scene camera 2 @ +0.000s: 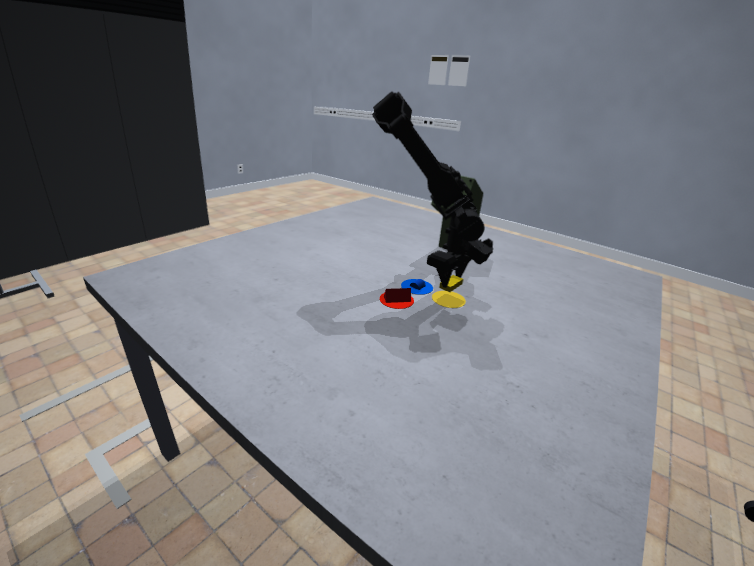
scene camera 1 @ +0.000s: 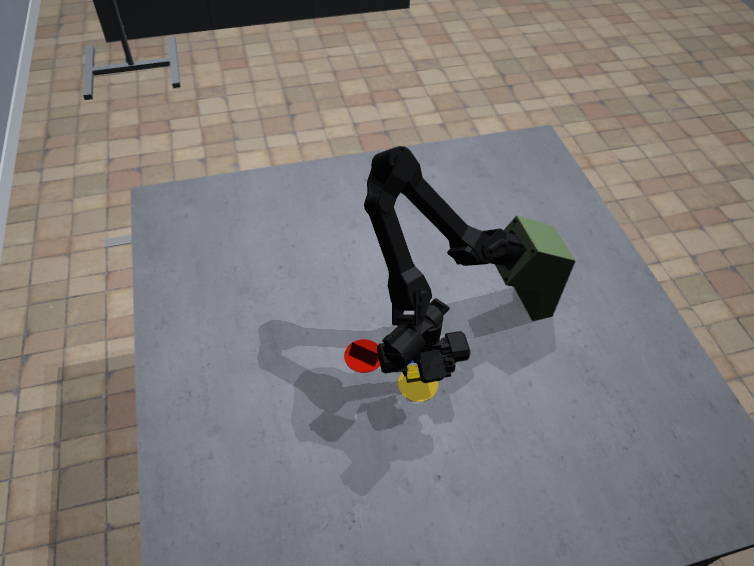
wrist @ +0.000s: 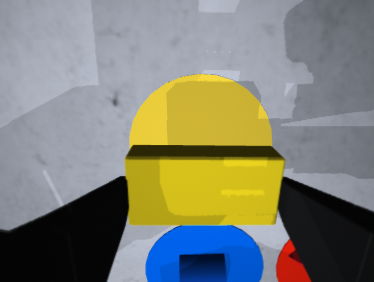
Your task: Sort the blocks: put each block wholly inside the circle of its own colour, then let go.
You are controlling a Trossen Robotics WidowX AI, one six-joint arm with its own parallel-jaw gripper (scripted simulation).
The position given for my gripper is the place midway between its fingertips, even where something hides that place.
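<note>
There is my gripper [scene camera 1: 420, 372], which I can also find in scene camera 2 [scene camera 2: 451, 283] and in the wrist view [wrist: 203, 185]. I see a yellow block [wrist: 167, 184] as well, and there is a yellow circle [wrist: 201, 109].
</note>
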